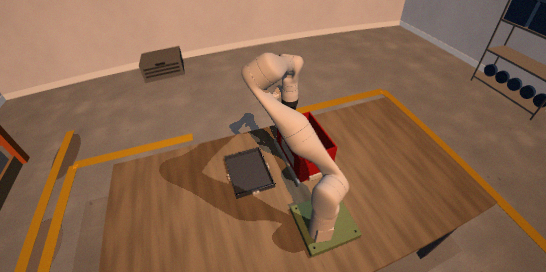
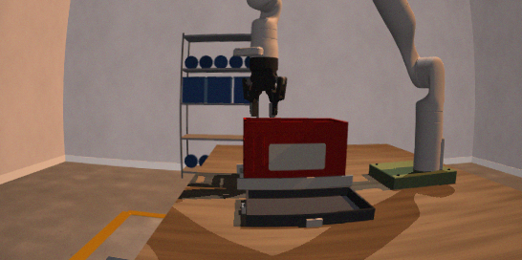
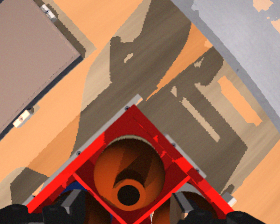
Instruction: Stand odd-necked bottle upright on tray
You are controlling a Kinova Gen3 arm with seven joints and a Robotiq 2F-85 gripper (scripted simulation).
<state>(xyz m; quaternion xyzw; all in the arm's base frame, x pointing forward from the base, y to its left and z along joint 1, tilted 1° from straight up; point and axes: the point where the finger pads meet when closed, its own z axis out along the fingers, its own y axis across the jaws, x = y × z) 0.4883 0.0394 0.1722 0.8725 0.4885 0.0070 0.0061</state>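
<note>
My hand is 7 cm past the red crate, 6 cm to the left of it and 12 cm above it. Round my hand: dark tray 13 cm behind, 22 cm to the left, 19 cm below.
</note>
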